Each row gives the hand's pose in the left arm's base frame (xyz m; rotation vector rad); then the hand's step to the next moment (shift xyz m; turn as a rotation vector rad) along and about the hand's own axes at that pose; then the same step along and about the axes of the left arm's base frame.
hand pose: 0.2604 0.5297 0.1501 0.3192 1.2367 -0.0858
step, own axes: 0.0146 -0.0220 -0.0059 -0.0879 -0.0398 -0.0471
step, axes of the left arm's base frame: -0.0058 -0.0177 -0.0196 -0.0815 -0.0339 0.0611
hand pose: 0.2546 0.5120 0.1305 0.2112 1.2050 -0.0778
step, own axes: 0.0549 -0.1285 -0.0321 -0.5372 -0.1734 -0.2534
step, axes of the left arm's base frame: -0.0319 -0.1162 -0.0777 -0.4546 -0.1461 0.3935
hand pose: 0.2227 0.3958 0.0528 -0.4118 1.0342 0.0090
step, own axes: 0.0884 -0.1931 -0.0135 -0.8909 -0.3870 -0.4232
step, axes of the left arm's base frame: 0.0730 -0.1992 -0.0165 -0.7366 -0.3352 0.6838
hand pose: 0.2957 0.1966 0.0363 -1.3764 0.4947 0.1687
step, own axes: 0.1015 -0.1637 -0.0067 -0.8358 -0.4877 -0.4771
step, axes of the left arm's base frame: 0.1534 -0.0564 0.1021 -0.6605 -0.4166 0.7444
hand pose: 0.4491 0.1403 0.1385 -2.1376 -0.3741 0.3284
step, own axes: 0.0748 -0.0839 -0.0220 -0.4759 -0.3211 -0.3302
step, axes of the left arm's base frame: 0.0649 0.0574 0.0749 -0.3607 -0.2578 0.4920
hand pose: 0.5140 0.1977 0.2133 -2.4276 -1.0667 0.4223
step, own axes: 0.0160 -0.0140 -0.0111 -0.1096 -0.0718 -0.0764
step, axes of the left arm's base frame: 0.0068 0.0173 0.0152 -0.0816 -0.0608 0.1125
